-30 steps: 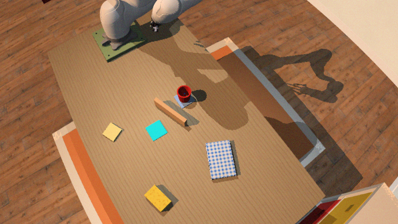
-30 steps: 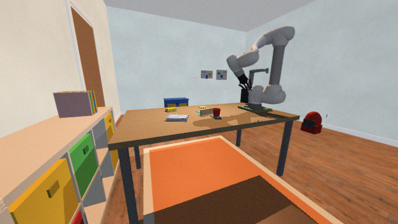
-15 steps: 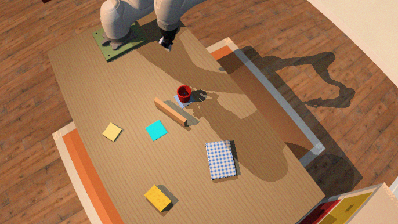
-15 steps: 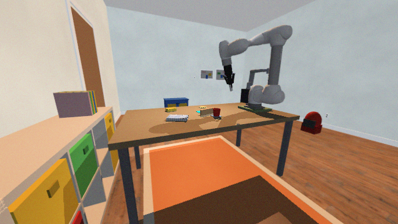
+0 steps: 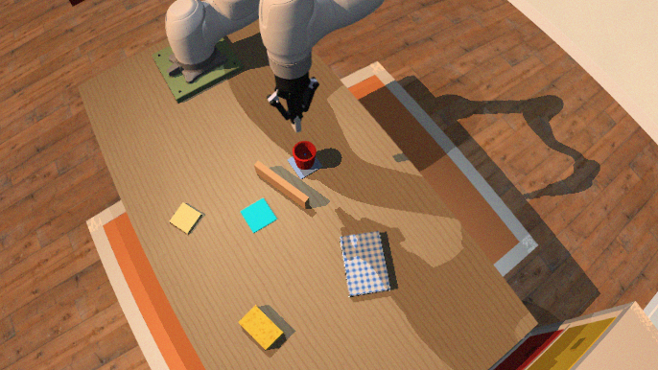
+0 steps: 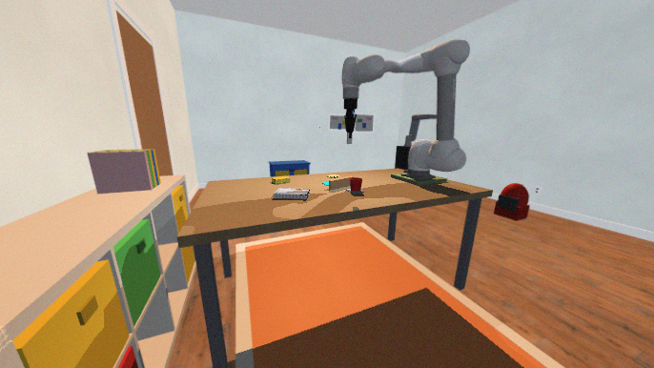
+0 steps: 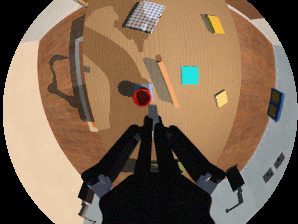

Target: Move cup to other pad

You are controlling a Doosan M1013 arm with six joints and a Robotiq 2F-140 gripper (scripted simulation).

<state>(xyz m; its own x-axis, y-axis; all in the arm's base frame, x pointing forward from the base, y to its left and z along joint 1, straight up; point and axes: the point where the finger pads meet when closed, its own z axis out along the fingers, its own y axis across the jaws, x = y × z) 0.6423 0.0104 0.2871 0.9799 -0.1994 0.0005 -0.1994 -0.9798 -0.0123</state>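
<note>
The red cup lies 29 cm below my hand, 4 cm to the left of it and 3 cm behind it. Round my hand: cyan pad: 32 cm below, 18 cm to the right, 3 cm ahead; then grey pad: 32 cm below, 4 cm to the left, 3 cm behind; then wooden rail: 29 cm below, 7 cm to the right.
</note>
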